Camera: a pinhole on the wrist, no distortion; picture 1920 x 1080 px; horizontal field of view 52.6 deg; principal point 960.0 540.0 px. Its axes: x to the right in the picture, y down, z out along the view. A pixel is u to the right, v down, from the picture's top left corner.
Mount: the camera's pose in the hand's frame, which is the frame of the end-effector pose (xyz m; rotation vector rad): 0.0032 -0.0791 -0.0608 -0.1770 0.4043 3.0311
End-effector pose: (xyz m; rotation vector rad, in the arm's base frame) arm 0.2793 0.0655 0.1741 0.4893 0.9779 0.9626
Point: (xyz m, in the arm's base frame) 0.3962 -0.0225 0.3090
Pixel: 1688 482
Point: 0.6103 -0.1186 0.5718
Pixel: 1689 692
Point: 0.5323 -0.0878 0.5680
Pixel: 1763 465
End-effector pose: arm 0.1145 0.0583 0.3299 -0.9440 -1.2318 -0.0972
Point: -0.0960 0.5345 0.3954
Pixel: 199 185
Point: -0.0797 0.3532 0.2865
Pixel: 751 192
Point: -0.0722 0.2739 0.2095
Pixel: 1230 132
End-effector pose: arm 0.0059 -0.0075 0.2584 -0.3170 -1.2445 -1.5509
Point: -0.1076 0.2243 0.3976
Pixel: 676 573
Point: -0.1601 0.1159 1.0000
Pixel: outside the picture
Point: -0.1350 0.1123 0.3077
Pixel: 521 1029
